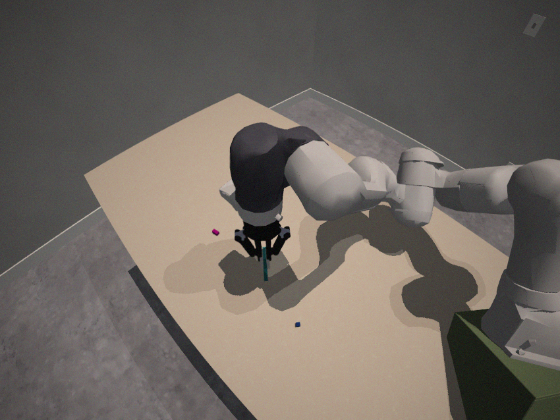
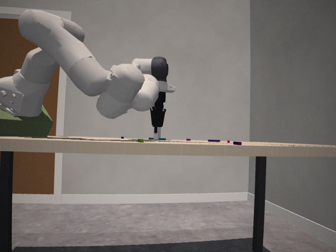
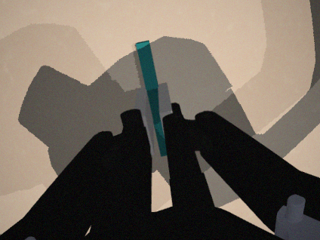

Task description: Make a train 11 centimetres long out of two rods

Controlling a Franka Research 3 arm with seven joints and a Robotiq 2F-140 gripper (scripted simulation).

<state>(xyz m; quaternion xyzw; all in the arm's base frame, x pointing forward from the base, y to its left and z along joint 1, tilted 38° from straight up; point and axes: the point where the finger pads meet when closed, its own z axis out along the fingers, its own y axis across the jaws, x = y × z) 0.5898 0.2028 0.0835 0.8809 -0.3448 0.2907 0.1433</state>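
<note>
Now: the blue rod 17 cm behind my hand, 8 cm to the left of it and 3 cm below it. Round my hand: lime rod: 19 cm behind, 47 cm to the right, 3 cm below; turquoise rod: 3 cm below.
</note>
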